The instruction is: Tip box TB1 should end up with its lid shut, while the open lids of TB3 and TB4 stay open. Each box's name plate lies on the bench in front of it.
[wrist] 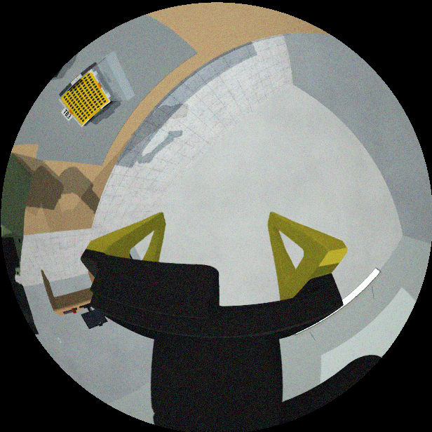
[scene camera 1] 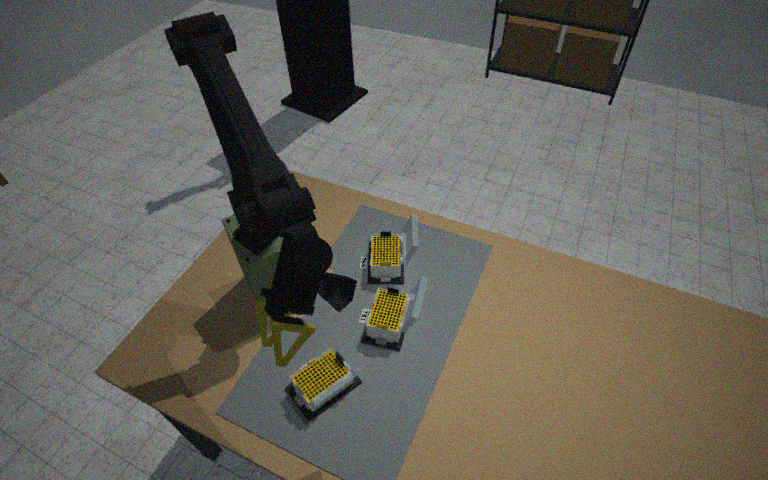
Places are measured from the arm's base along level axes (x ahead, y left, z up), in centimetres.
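Where they show: gripper, fingertip midpoint: (scene camera 1: 273, 356); arm's base, origin of the base link: (scene camera 1: 261, 230).
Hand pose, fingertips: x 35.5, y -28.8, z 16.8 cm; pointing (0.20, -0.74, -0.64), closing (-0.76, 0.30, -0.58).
Note:
Things, the pixels of their top centre, and the offset from my fingertips. Level surfaces: height alone.
- Tip box TB1, middle of its top: (scene camera 1: 387, 306) dx -1.8, dy +35.6, dz -31.5 cm
- TB4, middle of its top: (scene camera 1: 385, 246) dx -13.5, dy +52.0, dz -31.5 cm
- grey mat, its level: dz -38.9 cm
- wooden bench, its level: dz -39.2 cm
Tip box TB1 (scene camera 1: 387, 310) stands mid-mat, its lid (scene camera 1: 419, 300) open, standing up on the right. Its name plate (scene camera 1: 364, 315) lies on the left. TB4 (scene camera 1: 385, 250) is behind it, its lid (scene camera 1: 413, 233) also open, with its plate (scene camera 1: 363, 262) on the left. The box nearest the scene camera, TB3 by its place (scene camera 1: 320, 375), shows no clear lid there. In the wrist view TB3 (wrist: 85, 99) has its pale lid (wrist: 116, 75) open beside it and its plate (wrist: 67, 114) in front. My gripper (scene camera 1: 274, 354) (wrist: 216, 217) is open and empty, above and left of TB3 in the scene view.
The boxes stand on a grey mat (scene camera 1: 430, 362) on the wooden bench (scene camera 1: 566, 362). My dark arm reaches over the bench's left part from a green mount (scene camera 1: 260, 266). A dark pillar (scene camera 1: 320, 50) and a shelf rack (scene camera 1: 555, 81) stand on the floor behind.

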